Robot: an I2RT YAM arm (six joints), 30 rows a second.
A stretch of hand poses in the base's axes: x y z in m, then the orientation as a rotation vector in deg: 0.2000 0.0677 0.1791 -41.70 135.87 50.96; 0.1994 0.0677 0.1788 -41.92 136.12 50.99; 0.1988 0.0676 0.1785 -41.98 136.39 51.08; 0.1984 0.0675 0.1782 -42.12 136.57 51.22; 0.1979 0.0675 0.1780 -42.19 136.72 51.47; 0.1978 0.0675 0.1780 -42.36 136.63 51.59; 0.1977 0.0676 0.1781 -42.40 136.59 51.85; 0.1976 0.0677 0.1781 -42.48 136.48 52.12; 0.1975 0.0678 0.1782 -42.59 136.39 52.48; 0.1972 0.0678 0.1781 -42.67 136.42 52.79; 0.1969 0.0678 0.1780 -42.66 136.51 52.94; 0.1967 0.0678 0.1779 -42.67 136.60 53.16; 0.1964 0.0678 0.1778 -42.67 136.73 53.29; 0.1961 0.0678 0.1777 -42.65 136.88 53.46; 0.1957 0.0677 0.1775 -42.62 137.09 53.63; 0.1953 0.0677 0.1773 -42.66 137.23 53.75; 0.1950 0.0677 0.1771 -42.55 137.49 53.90; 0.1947 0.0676 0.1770 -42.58 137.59 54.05; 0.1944 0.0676 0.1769 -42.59 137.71 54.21; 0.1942 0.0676 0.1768 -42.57 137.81 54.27; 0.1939 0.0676 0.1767 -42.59 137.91 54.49; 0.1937 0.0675 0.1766 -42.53 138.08 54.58; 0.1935 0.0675 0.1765 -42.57 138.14 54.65
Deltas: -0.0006 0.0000 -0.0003 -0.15 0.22 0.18; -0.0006 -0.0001 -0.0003 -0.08 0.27 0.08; -0.0004 -0.0001 -0.0003 -0.04 0.21 0.15; -0.0005 0.0000 -0.0002 0.06 0.24 0.13; -0.0001 0.0000 0.0000 0.07 -0.03 0.15; -0.0001 0.0001 0.0001 0.15 0.08 0.10; -0.0001 0.0001 0.0000 0.18 0.03 0.12; -0.0001 0.0001 0.0001 0.21 0.08 0.17; -0.0003 0.0000 -0.0001 0.14 0.16 0.14; -0.0003 0.0000 -0.0001 0.04 0.14 0.04; -0.0002 0.0000 -0.0001 0.08 0.18 0.07; -0.0003 0.0000 -0.0001 0.01 0.17 0.04; -0.0003 0.0000 -0.0001 0.03 0.20 0.04; -0.0004 -0.0001 -0.0002 0.01 0.25 0.04; -0.0004 0.0000 -0.0002 -0.01 0.17 0.07; -0.0003 0.0000 -0.0002 -0.01 0.29 -0.02; -0.0003 -0.0001 -0.0001 0.03 0.15 0.07; -0.0003 0.0000 -0.0001 0.03 0.17 0.06; -0.0002 0.0000 -0.0001 -0.01 0.11 0.01; -0.0003 0.0000 -0.0001 0.07 0.18 0.08; -0.0002 -0.0001 -0.0001 -0.01 0.19 -0.01; -0.0002 0.0000 -0.0001 0.00 0.08 0.05
